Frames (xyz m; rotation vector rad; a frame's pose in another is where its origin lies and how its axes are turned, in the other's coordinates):
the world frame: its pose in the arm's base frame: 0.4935 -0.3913 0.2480 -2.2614 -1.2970 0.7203
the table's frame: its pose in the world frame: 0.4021 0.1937 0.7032 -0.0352 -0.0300 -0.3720
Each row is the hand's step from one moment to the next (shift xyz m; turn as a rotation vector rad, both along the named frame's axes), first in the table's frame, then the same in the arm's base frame.
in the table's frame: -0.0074 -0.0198 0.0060 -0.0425 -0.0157 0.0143
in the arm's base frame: -0.0201 -0.0045 0.0076 -0.0269 -0.0392 -0.0009
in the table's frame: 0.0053 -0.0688 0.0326 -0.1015 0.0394 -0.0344
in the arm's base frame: -0.0728 0.0158 0.0165 0.0377 -0.1077 0.0047
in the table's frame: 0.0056 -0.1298 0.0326 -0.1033 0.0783 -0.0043
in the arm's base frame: -0.1204 0.0234 0.0539 0.0494 -0.1120 -0.0429
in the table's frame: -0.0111 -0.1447 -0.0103 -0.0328 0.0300 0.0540
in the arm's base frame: -0.1081 0.0056 0.0972 -0.0141 -0.0322 -0.0605
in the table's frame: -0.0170 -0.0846 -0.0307 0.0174 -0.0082 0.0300
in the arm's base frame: -0.0496 -0.0089 0.0765 -0.0223 0.0204 -0.0189
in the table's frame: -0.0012 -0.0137 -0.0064 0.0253 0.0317 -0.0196
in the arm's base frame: -0.0069 0.0000 0.0135 0.0402 0.0199 -0.0044
